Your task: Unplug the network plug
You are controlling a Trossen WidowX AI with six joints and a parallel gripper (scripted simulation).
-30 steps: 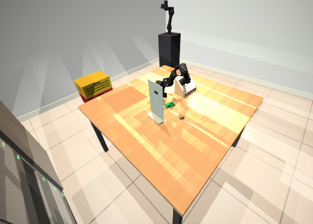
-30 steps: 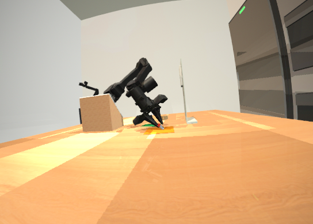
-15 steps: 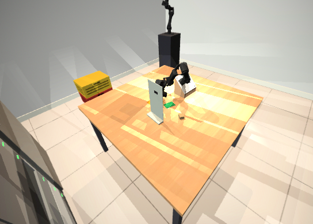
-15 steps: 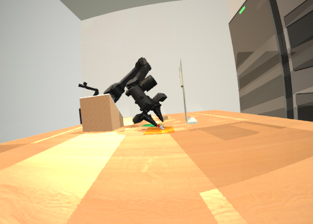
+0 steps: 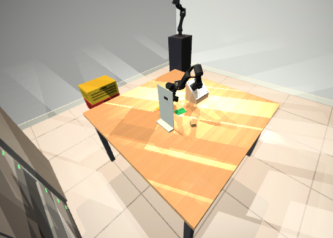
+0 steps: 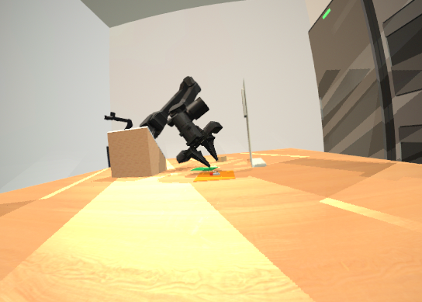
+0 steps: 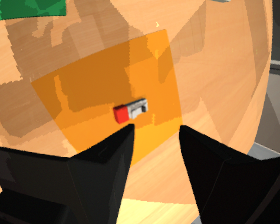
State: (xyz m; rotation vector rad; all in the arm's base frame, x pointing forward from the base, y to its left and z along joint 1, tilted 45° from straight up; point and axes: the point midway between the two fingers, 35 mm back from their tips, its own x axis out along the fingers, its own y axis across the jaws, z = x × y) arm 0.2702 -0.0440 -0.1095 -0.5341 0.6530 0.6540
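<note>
My gripper tip is now 30 mm above the red-and-grey plug. The rest, counted from my gripper tip: orange marked square: 40 mm below; green board: 140 mm to the left, 50 mm behind, 40 mm below; white upright panel: 170 mm to the left, 160 mm ahead, 120 mm above.
</note>
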